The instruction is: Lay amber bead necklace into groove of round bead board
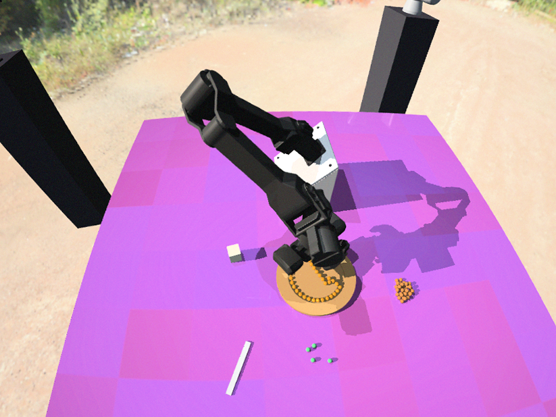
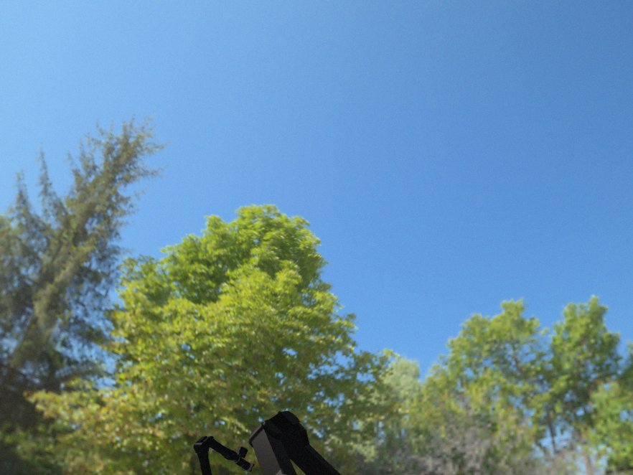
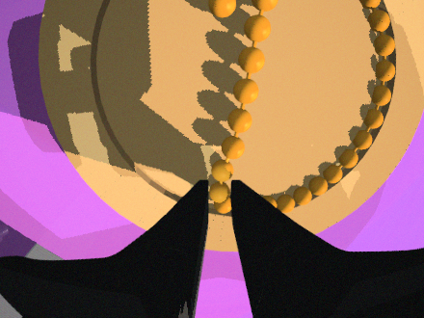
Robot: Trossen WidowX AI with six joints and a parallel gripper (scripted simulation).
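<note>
Right now my gripper tip is 5 cm short of the round tan bead board, 1 cm to the right of it and 1 cm above it. From my gripper tip the other things lie so: small cream cube 18 cm to the right, 5 cm behind; white bar 22 cm ahead, 21 cm to the right, 1 cm below.
</note>
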